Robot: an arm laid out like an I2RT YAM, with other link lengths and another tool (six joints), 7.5 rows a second.
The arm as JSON. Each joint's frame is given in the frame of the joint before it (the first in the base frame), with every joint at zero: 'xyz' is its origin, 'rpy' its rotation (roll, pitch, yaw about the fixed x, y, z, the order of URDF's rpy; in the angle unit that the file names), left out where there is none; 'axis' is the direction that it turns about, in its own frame. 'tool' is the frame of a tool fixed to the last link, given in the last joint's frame.
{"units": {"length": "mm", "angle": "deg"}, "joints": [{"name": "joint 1", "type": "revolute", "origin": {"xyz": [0.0, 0.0, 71.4]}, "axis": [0.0, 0.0, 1.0]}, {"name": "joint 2", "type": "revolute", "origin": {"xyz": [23.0, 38.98, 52.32]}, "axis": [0.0, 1.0, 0.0]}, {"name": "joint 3", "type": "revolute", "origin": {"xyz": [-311.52, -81.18, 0.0]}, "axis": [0.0, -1.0, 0.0]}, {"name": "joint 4", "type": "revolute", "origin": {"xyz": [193.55, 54.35, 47.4]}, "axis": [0.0, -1.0, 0.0]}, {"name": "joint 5", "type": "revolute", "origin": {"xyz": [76.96, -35.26, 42.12]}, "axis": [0.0, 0.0, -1.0]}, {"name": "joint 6", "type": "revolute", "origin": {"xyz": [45.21, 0.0, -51.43]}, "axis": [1.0, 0.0, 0.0]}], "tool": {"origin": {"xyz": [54.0, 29.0, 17.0], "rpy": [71.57, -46.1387, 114.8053]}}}
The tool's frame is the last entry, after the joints.
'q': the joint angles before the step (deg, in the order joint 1, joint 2, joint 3, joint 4, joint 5, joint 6). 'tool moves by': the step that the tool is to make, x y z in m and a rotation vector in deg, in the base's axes. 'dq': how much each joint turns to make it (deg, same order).
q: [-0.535 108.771 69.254 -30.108 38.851 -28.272]
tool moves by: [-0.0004 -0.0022 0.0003 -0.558 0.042 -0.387]
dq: [-0.192 0.009 0.006 -0.023 0.591 -0.014]
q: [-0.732 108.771 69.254 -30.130 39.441 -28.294]
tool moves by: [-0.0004 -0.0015 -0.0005 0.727 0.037 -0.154]
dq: [-0.460 0.003 0.004 -0.023 -0.787 -0.044]
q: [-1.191 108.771 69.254 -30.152 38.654 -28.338]
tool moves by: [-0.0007 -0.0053 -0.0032 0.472 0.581 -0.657]
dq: [-1.007 0.501 0.012 0.031 -0.547 -0.220]
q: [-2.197 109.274 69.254 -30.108 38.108 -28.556]
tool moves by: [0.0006 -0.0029 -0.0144 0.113 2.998 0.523]
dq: [-0.554 2.422 -0.006 0.226 -0.331 -1.300]
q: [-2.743 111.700 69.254 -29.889 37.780 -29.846]
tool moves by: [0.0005 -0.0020 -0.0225 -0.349 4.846 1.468]
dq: [-0.290 3.849 0.012 0.453 0.086 -2.345]
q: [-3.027 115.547 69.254 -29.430 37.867 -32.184]
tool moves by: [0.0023 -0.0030 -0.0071 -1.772 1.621 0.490]
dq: [0.007 1.657 0.443 0.421 1.685 -1.172]
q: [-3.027 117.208 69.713 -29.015 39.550 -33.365]
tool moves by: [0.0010 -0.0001 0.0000 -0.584 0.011 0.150]
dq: [0.146 0.140 0.117 0.159 0.567 -0.183]
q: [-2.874 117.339 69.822 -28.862 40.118 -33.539]
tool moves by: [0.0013 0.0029 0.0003 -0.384 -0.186 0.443]
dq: [0.574 0.017 0.012 0.176 0.395 0.050]
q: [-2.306 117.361 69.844 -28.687 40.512 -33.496]
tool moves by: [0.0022 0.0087 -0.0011 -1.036 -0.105 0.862]
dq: [1.701 0.336 0.001 -0.034 1.202 0.760]
